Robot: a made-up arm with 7 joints.
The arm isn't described. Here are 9 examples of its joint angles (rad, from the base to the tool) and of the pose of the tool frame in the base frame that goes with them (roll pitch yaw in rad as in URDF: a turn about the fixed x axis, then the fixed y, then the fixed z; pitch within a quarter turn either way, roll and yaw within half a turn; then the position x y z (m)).
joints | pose
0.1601 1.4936 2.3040 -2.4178 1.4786 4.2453 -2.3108 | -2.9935 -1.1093 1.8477 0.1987 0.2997 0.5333
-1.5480 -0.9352 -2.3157 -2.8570 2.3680 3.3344 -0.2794 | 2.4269 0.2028 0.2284 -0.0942 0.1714 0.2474
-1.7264 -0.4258 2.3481 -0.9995 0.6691 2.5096 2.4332 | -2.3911 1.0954 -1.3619 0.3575 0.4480 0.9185
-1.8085 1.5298 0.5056 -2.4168 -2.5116 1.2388 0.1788 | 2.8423 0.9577 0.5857 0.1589 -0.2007 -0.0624
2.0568 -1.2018 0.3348 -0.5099 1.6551 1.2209 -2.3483 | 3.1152 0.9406 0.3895 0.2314 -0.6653 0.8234
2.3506 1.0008 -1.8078 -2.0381 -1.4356 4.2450 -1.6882 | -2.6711 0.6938 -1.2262 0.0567 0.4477 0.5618
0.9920 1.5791 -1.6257 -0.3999 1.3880 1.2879 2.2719 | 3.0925 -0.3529 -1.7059 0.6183 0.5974 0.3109
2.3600 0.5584 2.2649 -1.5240 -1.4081 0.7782 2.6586 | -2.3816 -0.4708 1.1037 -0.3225 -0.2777 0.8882
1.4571 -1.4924 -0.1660 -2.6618 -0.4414 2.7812 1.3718 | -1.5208 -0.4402 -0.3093 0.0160 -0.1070 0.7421
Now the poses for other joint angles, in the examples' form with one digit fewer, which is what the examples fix.
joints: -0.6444 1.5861 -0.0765 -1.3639 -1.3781 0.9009 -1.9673
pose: -0.874 -0.102 2.061 0.380 -0.405 -0.154
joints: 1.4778 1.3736 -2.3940 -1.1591 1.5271 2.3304 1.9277
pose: -1.542 0.219 -1.409 0.299 0.534 0.817
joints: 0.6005 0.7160 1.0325 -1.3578 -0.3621 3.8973 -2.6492
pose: 0.842 0.645 2.498 0.251 0.531 0.690
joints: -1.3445 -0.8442 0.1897 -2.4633 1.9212 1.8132 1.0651
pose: -1.115 1.132 -1.066 0.099 -0.178 0.707
